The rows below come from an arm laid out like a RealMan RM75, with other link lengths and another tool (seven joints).
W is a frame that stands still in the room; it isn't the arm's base.
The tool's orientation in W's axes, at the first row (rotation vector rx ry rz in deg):
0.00, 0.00, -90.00
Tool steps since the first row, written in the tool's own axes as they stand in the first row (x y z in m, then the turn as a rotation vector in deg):
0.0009, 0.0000, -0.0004, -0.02, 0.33, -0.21
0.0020, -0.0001, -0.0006, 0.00, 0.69, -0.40
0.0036, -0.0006, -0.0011, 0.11, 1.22, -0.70
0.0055, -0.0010, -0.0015, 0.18, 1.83, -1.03
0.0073, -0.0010, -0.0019, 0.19, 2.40, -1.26
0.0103, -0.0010, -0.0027, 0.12, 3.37, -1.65
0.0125, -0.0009, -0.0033, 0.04, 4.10, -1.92
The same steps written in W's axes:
0.0000, -0.0009, -0.0004, 0.33, 0.02, -0.21
-0.0001, -0.0020, -0.0006, 0.69, 0.00, -0.40
-0.0006, -0.0036, -0.0011, 1.22, -0.11, -0.70
-0.0010, -0.0055, -0.0015, 1.83, -0.18, -1.03
-0.0010, -0.0073, -0.0019, 2.40, -0.19, -1.26
-0.0010, -0.0103, -0.0027, 3.37, -0.12, -1.65
-0.0009, -0.0125, -0.0033, 4.10, -0.04, -1.92

